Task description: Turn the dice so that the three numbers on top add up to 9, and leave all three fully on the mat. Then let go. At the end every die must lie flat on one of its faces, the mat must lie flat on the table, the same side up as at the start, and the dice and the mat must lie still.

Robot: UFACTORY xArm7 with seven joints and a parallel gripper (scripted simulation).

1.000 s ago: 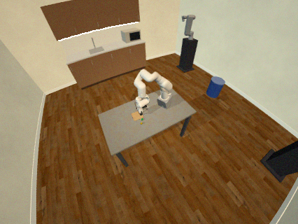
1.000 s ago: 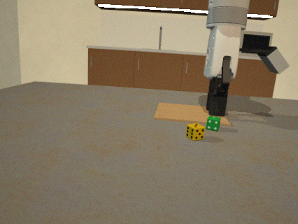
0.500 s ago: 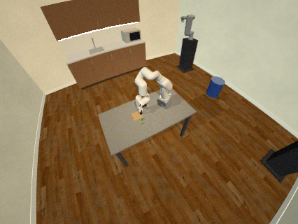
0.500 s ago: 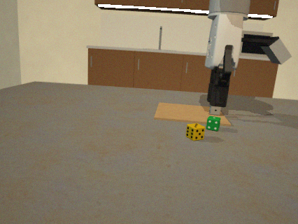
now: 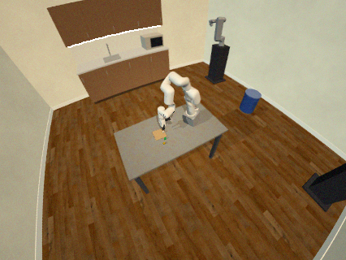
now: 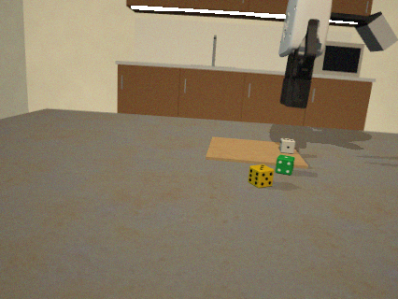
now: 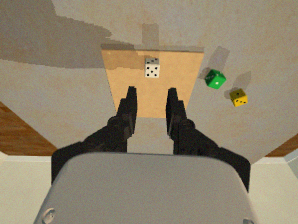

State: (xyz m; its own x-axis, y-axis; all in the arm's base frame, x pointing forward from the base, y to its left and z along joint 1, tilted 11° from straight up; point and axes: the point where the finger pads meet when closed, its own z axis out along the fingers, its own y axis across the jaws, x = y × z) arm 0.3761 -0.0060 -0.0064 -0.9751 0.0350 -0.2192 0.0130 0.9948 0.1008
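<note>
Now: hand 6 cm short of the yellow die, 15 cm to the right of it and 9 cm above it. The rest, counted from my hand: tan mat: 5 cm ahead, 9 cm below; white die: 8 cm below; green die: 2 cm ahead, 10 cm to the left, 9 cm below.
</note>
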